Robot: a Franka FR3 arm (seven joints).
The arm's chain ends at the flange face. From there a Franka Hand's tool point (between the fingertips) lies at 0.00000 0.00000 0.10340 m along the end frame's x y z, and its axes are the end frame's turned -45 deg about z.
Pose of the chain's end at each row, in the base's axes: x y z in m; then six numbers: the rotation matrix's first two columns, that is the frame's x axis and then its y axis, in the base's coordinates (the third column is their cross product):
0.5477 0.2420 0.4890 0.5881 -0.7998 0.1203 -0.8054 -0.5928 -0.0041
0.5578 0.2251 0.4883 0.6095 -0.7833 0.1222 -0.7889 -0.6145 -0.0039
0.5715 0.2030 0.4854 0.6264 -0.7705 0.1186 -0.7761 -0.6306 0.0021
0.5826 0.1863 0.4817 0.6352 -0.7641 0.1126 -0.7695 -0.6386 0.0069
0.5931 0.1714 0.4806 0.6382 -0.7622 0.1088 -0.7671 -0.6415 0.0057
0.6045 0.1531 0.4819 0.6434 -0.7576 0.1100 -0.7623 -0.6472 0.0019
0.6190 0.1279 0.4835 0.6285 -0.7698 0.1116 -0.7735 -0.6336 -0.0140
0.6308 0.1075 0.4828 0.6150 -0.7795 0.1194 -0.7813 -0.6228 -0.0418
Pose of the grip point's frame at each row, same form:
0.5554 0.2322 0.3863 0.9854 -0.1464 0.0880 -0.1537 -0.9847 0.0822
0.5659 0.2154 0.3857 0.9888 -0.1194 0.0892 -0.1269 -0.9884 0.0837
0.5791 0.1933 0.3827 0.9917 -0.0989 0.0824 -0.1059 -0.9907 0.0853
0.5895 0.1769 0.3790 0.9933 -0.0887 0.0747 -0.0950 -0.9919 0.0845
0.5999 0.1624 0.3778 0.9937 -0.0853 0.0729 -0.0911 -0.9926 0.0810
0.6117 0.1443 0.3791 0.9940 -0.0781 0.0764 -0.0841 -0.9933 0.0791
0.6274 0.1199 0.3808 0.9914 -0.0963 0.0888 -0.1025 -0.9924 0.0690
0.6419 0.1005 0.3802 0.9873 -0.1108 0.1140 -0.1176 -0.9916 0.0549

